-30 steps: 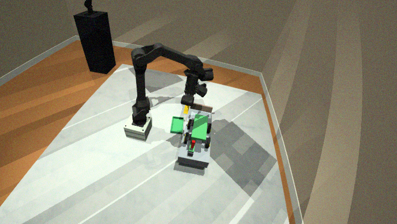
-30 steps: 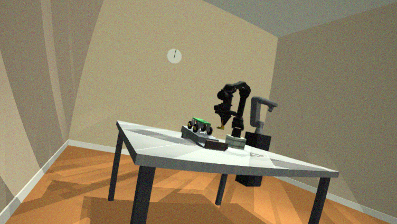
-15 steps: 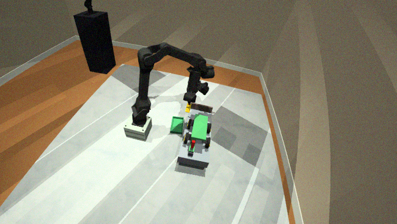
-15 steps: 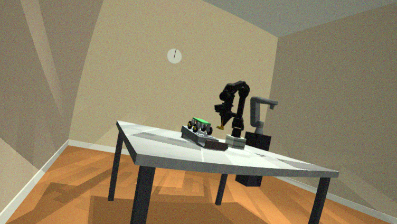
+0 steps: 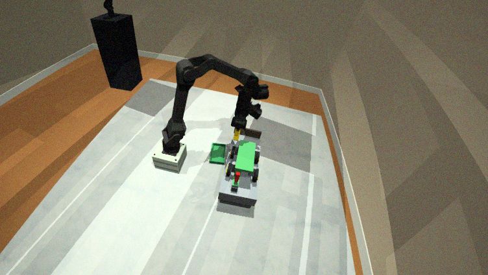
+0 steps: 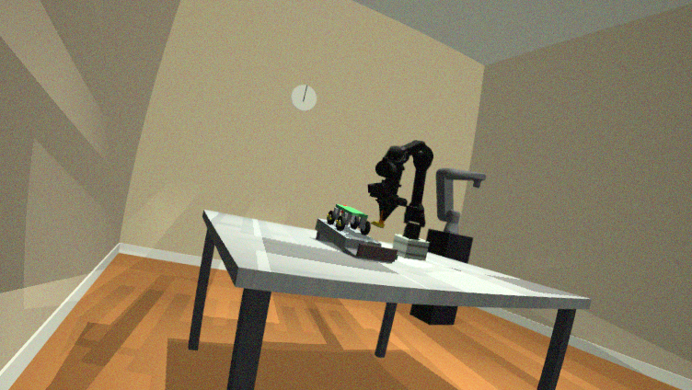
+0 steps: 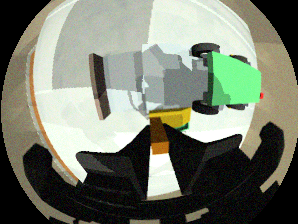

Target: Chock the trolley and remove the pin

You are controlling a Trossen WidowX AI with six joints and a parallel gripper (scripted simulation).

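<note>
Now: the red-headed stop pin 30 mm ahead of my gripper tip, 280 mm to the right of it and 10 mm below it. Round my gripper tip: green-topped trolley 50 mm ahead, 170 mm to the right, 30 mm below; yellow chock 20 mm to the right; dark brown block 60 mm ahead, 100 mm to the left, 110 mm below.
</note>
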